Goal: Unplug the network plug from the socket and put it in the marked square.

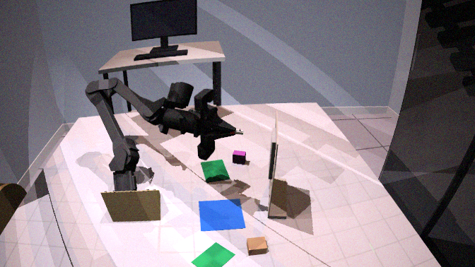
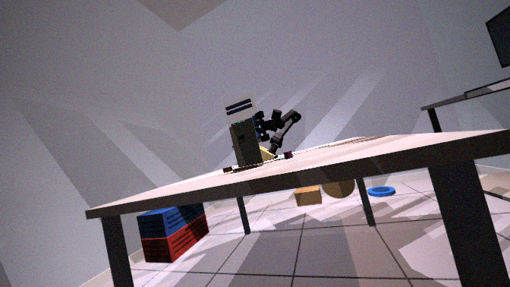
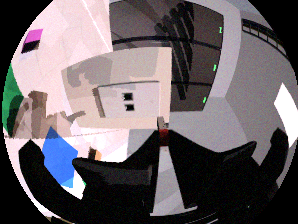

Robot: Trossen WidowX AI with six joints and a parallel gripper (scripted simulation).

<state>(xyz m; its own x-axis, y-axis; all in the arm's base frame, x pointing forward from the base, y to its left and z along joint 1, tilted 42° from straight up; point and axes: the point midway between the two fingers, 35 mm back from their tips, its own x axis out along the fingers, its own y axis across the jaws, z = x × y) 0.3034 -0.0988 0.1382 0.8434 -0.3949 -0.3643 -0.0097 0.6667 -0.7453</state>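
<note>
Right now the blue square is 5 cm behind my gripper tip, 7 cm to the right of it and 22 cm below it. From my gripper tip the other things lie so: upright panel 10 cm ahead, 4 cm to the right, 11 cm below; then network plug 1 cm ahead.
</note>
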